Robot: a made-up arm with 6 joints.
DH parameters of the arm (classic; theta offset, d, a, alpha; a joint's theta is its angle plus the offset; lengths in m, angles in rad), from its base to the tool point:
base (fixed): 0 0 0 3.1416
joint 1: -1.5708 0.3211 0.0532 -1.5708
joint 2: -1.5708 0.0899 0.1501 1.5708
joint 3: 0.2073 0 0.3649 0
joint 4: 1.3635 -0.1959 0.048 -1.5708
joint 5: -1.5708 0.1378 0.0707 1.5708
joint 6: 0 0.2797 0.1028 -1.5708
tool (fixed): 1.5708 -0.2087 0 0
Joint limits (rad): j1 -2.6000..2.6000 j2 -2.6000..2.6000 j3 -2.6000..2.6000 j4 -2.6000..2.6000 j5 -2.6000..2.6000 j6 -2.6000..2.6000
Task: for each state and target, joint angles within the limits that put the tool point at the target. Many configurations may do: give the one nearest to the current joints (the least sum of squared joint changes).
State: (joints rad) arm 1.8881 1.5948 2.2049 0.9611 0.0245 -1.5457
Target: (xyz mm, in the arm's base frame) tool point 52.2 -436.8 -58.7
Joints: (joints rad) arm 1.5362 1.4919 2.6000 0.2390 0.3041 -1.7885
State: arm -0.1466 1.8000 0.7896 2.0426 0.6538 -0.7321
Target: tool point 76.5 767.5 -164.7
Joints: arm -0.5881 1.7154 0.4114 1.8512 0.5376 -0.8946
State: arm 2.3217 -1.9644 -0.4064 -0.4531 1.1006 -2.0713
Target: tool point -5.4 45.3 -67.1
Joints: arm 2.4252 -2.6000 -0.6068 -0.2937 1.4033 -2.1172
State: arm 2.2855 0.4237 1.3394 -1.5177 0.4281 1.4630
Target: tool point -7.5 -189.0 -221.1
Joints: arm 1.8836 0.2014 1.2786 -1.4020 -0.3132 1.5869
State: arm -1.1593 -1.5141 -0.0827 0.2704 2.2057 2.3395
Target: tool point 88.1 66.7 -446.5
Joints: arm -0.7297 -1.9951 -0.0216 0.8928 2.5018 2.3889
